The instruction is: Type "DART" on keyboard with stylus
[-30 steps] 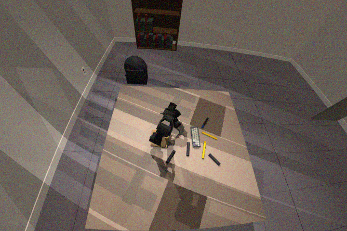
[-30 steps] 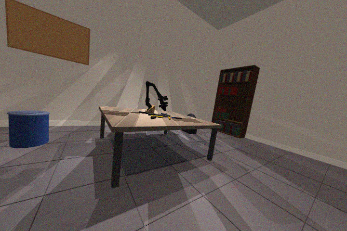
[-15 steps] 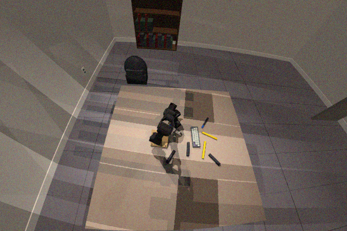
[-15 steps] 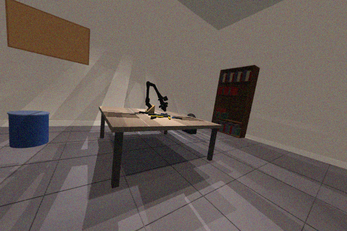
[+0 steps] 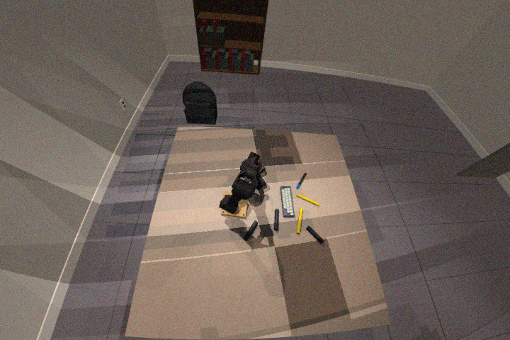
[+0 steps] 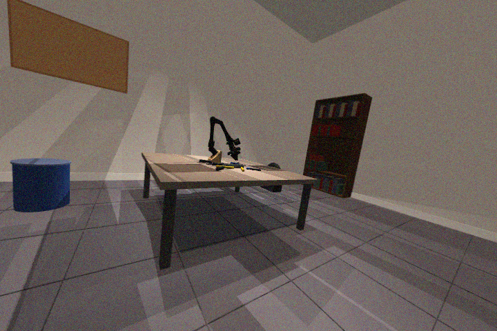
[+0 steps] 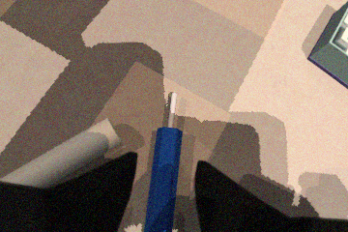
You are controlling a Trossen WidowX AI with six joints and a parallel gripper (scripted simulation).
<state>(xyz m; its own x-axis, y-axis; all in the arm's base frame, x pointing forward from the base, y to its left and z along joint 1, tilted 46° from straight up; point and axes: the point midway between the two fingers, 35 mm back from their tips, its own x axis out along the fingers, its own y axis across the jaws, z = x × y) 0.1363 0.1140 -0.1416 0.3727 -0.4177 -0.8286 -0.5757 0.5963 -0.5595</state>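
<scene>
My gripper tip is now 1 cm short of the blue stylus, 1 cm to the right of it and 4 cm above it. The rest, counted from my gripper tip: yellow pencil 33 cm ahead, 10 cm to the right, 4 cm below; then white pen 5 cm behind, 5 cm to the left, 3 cm below.
</scene>
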